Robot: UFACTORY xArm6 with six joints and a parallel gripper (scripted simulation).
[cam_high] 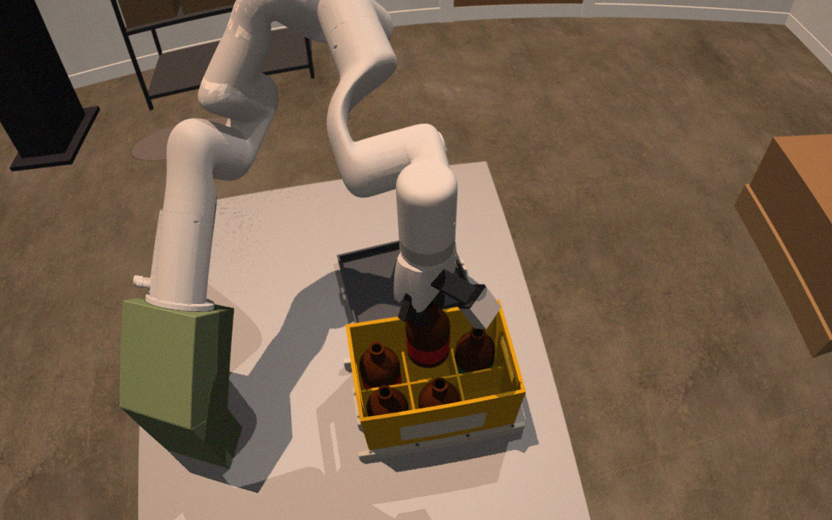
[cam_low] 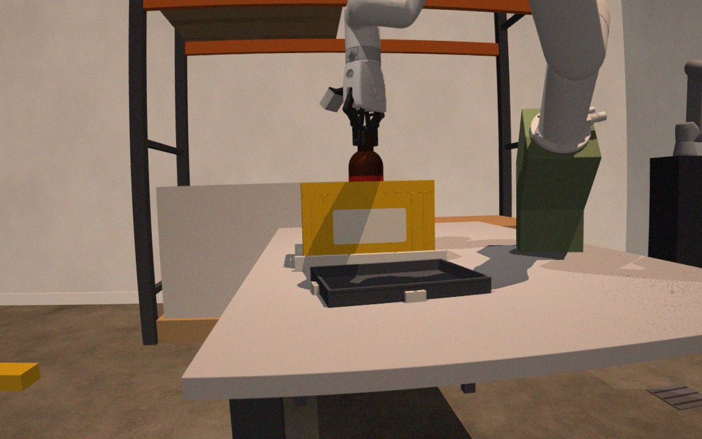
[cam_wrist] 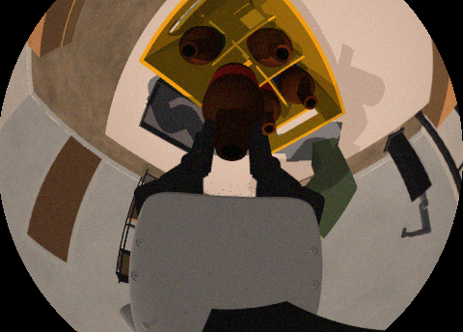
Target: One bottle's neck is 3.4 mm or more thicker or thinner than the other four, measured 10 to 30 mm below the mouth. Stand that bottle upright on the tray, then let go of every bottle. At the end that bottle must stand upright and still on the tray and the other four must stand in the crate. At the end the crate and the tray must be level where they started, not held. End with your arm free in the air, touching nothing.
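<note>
The glass bottle is 7 cm below my hand. The rest, counted from my hand: yellow crate 19 cm below, 4 cm to the right, 1 cm ahead; dark tray 26 cm below, 23 cm to the left, 5 cm behind.
</note>
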